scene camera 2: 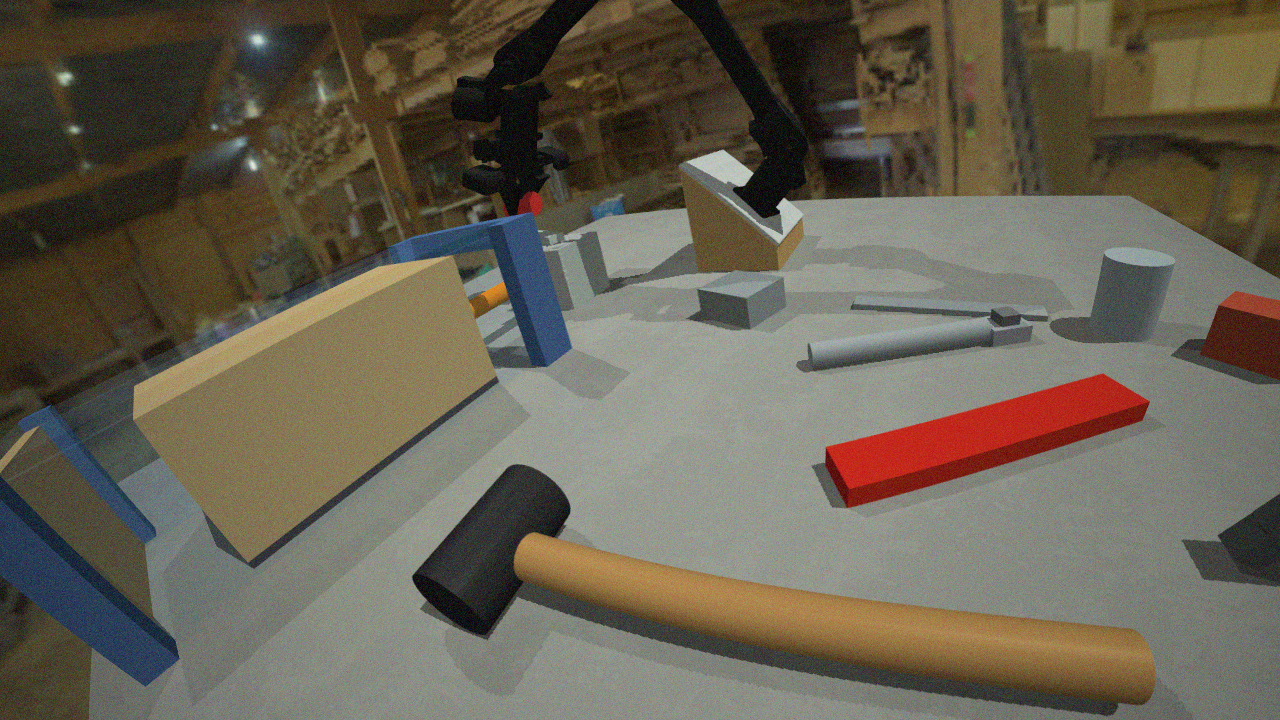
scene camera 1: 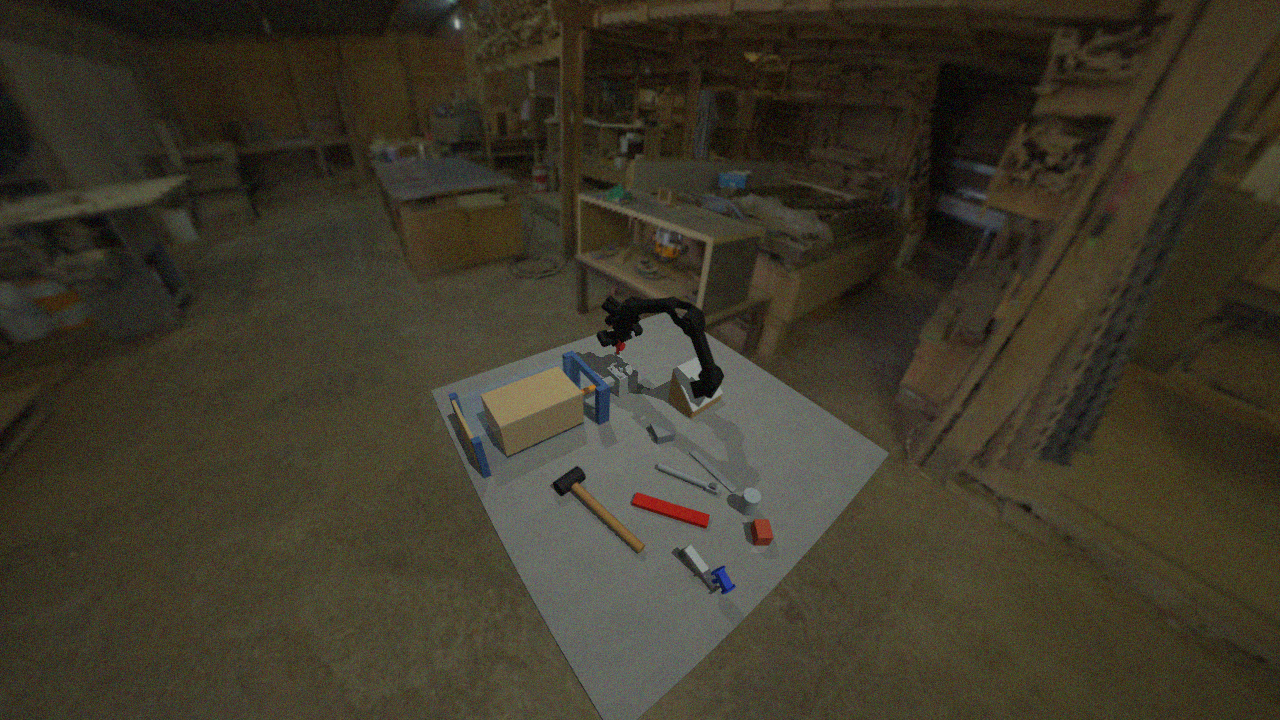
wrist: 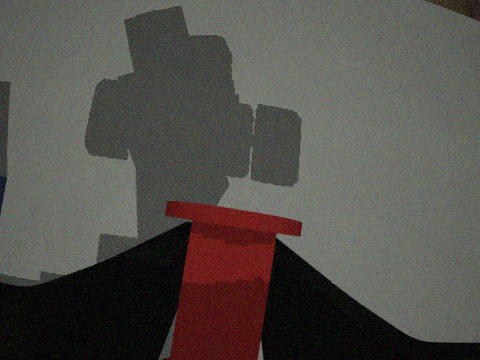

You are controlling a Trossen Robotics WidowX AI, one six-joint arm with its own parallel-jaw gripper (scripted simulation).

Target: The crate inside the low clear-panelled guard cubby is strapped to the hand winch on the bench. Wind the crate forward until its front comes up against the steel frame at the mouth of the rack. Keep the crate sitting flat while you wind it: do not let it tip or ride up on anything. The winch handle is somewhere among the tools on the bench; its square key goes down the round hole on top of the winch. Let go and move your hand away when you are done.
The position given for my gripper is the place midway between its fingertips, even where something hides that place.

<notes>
I see my gripper (scene camera 2: 518, 215), a red winch handle (wrist: 228, 265), a grey block (scene camera 2: 743, 299), a red bar (scene camera 2: 869, 469) and a hammer (scene camera 2: 508, 537).
The red bar also shows in scene camera 1 (scene camera 1: 697, 518). The hammer is seen too in scene camera 1 (scene camera 1: 571, 480). My gripper also shows in scene camera 1 (scene camera 1: 615, 344) and in the wrist view (wrist: 228, 240). The wrist view does not show the grey block: it is out of frame. The wrist view misses the red bar: it is out of frame.
</notes>
